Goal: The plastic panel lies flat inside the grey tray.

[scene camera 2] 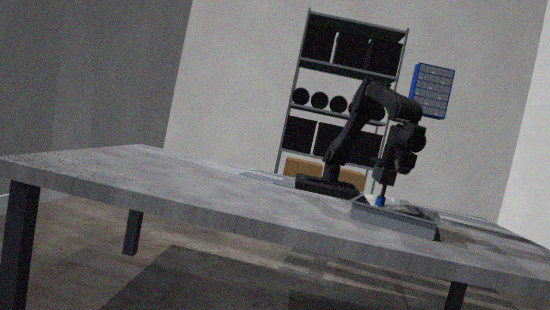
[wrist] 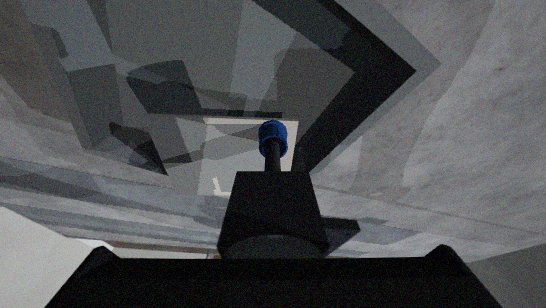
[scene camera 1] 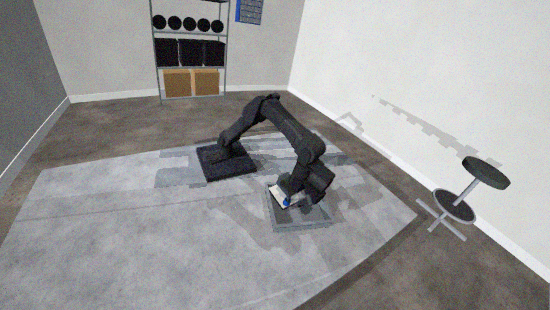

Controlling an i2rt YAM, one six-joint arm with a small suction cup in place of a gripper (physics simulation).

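Seen in the pictures: hand, its tool point: (wrist: 272, 129) (scene camera 1: 285, 204); arm's base, origin of its link: (scene camera 2: 329, 182) (scene camera 1: 226, 155).
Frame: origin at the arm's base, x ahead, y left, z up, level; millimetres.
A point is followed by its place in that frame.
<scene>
The white plastic panel (scene camera 1: 277, 192) @(x 346, y 58, z 20 mm) (scene camera 2: 390, 200) @(x 343, y 117, z 23 mm) (wrist: 228, 157) @(x 376, y 107, z 18 mm) is over the far left part of the grey tray (scene camera 1: 303, 224) @(x 521, y 42, z 18 mm) (scene camera 2: 392, 220) @(x 521, y 57, z -6 mm) (wrist: 366, 76) @(x 449, y -33, z -25 mm), at about the height of the rim. My blue suction cup (scene camera 1: 286, 201) (scene camera 2: 380, 200) (wrist: 272, 137) @(x 403, y 59, z 1 mm) presses on the panel near its front corner and holds it. In the first scene view the panel's far edge reaches over the tray's far left rim. I cannot tell whether the panel touches the tray floor. The arm's wrist hides the tray's far right part.
The arm's dark base plate (scene camera 1: 224, 160) @(x 37, y -28, z 1 mm) (scene camera 2: 325, 187) @(x 130, y -44, z -4 mm) stands on the table (scene camera 2: 153, 192) @(x 607, y -562, z -31 mm) behind the tray. A shelf rack (scene camera 1: 152, 38) (scene camera 2: 400, 73), a blue drawer cabinet (scene camera 1: 249, 10) (scene camera 2: 432, 90) and a stool (scene camera 1: 485, 173) are off the table.
</scene>
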